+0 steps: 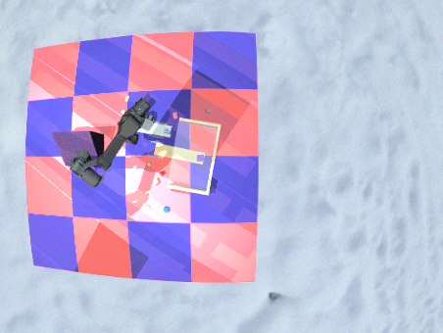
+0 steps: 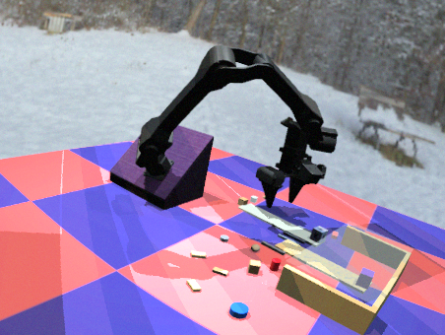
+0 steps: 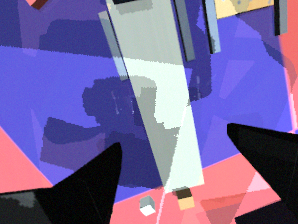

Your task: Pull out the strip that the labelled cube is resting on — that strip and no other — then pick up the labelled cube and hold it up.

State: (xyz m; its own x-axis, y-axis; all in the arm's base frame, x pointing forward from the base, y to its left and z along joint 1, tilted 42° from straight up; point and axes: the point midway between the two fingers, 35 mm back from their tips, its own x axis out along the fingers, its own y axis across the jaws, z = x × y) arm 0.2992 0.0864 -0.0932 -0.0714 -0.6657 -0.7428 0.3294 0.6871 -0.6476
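Now: gripper tip 13 cm short of the labelled cube, 3 cm to the left of it and 3 cm above it. The rest, counted from my gripper tip: blue disc 10 cm ahead, 41 cm to the right, 4 cm below; pink block 16 cm ahead, 4 cm to the left, 4 cm below.
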